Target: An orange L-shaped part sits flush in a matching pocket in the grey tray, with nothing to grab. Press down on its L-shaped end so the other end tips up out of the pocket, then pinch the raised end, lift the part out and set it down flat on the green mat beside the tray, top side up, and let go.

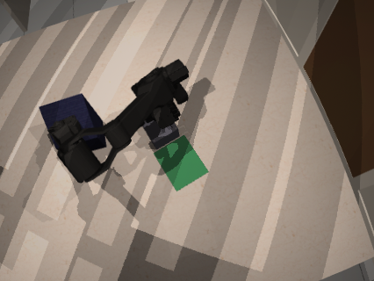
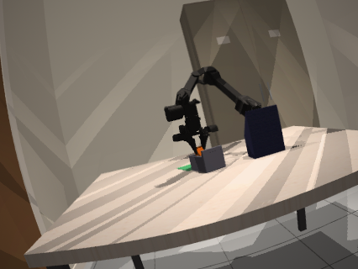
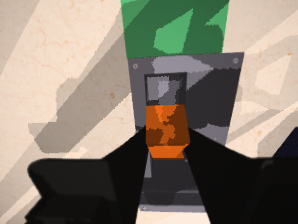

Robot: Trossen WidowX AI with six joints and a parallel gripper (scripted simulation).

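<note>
Now: gripper tip 1 cm short of the green mat, 14 cm to the left of it and 8 cm above it. Also, from my gripper tip: orange L-shaped part (2 cm behind, 3 cm to the left, 3 cm below).
</note>
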